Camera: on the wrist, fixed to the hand. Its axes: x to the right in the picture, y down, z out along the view.
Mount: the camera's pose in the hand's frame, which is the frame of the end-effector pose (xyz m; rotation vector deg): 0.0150 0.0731 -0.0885 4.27 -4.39 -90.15
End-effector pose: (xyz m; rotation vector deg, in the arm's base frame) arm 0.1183 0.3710 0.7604 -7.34 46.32 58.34
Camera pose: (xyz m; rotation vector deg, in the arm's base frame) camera 0.0162 0.3815 0.7069 -31.34 24.98 -28.20
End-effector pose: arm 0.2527 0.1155 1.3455 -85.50 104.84 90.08
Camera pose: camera 0.2192 0.0220 1.4049 -108.38 12.91 37.58
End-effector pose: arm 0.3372 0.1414 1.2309 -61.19 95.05 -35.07
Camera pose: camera 0.2277 0.1539 1.1954 -125.62 23.10 -87.13
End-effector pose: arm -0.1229 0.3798 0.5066 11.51 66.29 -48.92
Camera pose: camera -0.1348 0.4708 0.4360 -46.11 61.74 -127.69
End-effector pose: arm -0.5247 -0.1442 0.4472 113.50 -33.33 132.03
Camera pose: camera -0.6311 -0.1877 0.4337 84.04 47.43 67.74
